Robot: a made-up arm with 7 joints. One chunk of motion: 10 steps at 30 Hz.
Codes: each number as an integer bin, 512 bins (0 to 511) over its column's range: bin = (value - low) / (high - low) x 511, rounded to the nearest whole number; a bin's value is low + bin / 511 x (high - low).
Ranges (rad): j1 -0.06..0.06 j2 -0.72..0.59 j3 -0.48..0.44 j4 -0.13..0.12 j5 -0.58..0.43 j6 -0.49..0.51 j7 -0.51..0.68
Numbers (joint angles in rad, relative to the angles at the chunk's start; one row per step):
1: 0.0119 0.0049 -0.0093 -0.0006 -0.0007 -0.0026 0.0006
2: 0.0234 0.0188 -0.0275 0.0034 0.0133 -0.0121 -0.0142
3: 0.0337 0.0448 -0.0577 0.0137 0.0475 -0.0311 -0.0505
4: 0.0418 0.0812 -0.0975 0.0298 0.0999 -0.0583 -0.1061
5: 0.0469 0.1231 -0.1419 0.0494 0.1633 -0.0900 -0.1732
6: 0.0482 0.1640 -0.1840 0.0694 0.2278 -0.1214 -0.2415
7: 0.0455 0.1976 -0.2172 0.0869 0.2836 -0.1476 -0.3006
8: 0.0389 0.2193 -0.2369 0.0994 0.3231 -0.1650 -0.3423
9: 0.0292 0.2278 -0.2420 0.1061 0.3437 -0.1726 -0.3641
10: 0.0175 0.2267 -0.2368 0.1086 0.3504 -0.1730 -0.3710
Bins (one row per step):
1: 306 283 261 264 293 249 219
2: 355 288 251 273 300 244 213
3: 399 298 235 294 317 234 197
4: 433 313 212 327 344 221 173
5: 455 329 188 367 376 204 145
6: 461 345 164 408 409 188 115
7: 449 358 146 443 437 175 90
8: 421 366 135 469 457 166 72
9: 380 370 132 483 467 162 63
10: 330 369 135 488 471 162 60

